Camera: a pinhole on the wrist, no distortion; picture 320 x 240 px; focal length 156.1 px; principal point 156.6 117.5 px. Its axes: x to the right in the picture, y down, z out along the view. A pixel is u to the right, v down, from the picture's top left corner.
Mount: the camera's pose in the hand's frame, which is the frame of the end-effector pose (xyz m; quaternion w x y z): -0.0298 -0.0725 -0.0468 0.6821 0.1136 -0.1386 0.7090
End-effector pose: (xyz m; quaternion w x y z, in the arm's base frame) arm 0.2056 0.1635 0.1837 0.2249 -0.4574 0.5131 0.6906
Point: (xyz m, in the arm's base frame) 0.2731 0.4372 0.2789
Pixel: 196.6 184.7
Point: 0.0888 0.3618 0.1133
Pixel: 251.6 31.2
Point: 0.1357 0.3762 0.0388
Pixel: 195.0 14.4
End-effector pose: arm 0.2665 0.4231 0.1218 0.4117 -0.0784 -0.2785 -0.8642
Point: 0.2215 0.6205 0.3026
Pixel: 223.3 114.0
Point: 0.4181 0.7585 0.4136
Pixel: 277.5 183.3
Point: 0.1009 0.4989 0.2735
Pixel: 190.8 11.2
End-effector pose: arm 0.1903 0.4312 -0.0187 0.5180 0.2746 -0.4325 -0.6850
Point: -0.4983 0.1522 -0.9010
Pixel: outside the picture
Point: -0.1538 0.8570 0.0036
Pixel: 180.8 196.9
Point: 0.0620 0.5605 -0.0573
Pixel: 185.0 161.0
